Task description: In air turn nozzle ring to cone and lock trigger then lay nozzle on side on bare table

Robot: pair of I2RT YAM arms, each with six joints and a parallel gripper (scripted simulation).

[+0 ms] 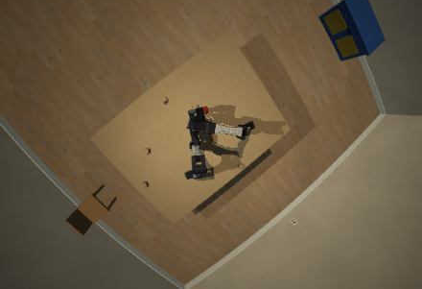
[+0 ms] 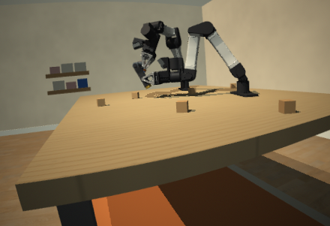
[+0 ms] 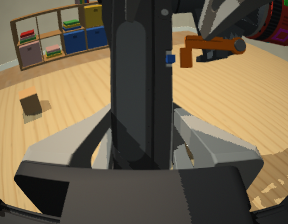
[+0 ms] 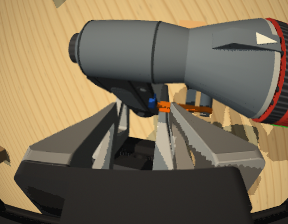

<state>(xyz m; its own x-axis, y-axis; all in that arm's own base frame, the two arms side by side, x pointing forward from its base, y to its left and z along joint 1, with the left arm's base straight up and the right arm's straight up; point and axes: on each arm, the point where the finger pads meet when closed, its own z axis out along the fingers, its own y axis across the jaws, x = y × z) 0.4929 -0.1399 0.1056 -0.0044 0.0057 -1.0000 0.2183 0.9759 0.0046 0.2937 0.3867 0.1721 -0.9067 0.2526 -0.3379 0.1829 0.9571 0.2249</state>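
Observation:
Now: right hand 1 cm short of the pale trigger, 1 cm to the left of it and 5 cm above it. Round my right hand: red spray ring (1 cm behind, 9 cm to the right, 1 cm above).
Right now my left hand is 100 mm to the left of the red spray ring, 80 mm below it and 20 mm past it. From my left hand the other things lie so: pale trigger: 20 mm to the right, 20 mm above.

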